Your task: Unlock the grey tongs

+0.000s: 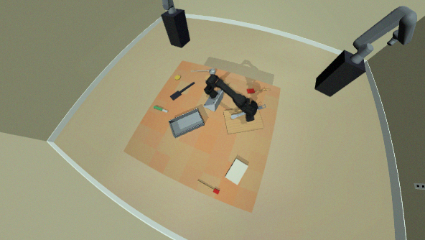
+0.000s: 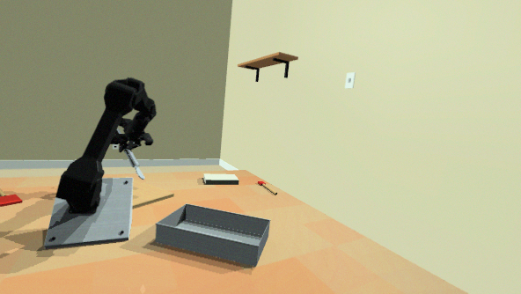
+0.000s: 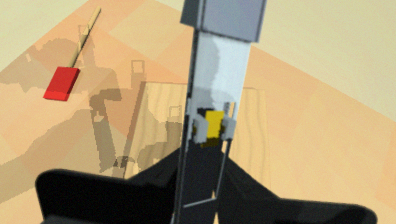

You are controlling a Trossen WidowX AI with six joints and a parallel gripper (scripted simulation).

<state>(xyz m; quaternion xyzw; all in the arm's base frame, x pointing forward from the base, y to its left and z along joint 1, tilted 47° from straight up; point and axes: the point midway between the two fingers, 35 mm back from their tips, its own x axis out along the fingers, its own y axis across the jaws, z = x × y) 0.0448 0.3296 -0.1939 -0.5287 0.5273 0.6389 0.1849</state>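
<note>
Now: the yellow lock piece 10 mm to the left of my gripper tip and 50 mm above it. Also, from my gripper tip: wooden board 10 mm ahead, 30 mm to the right, 170 mm below; then red-headed spatula 380 mm behind, 40 mm to the right, 170 mm below; then white block 470 mm ahead, 130 mm to the left, 160 mm below.
</note>
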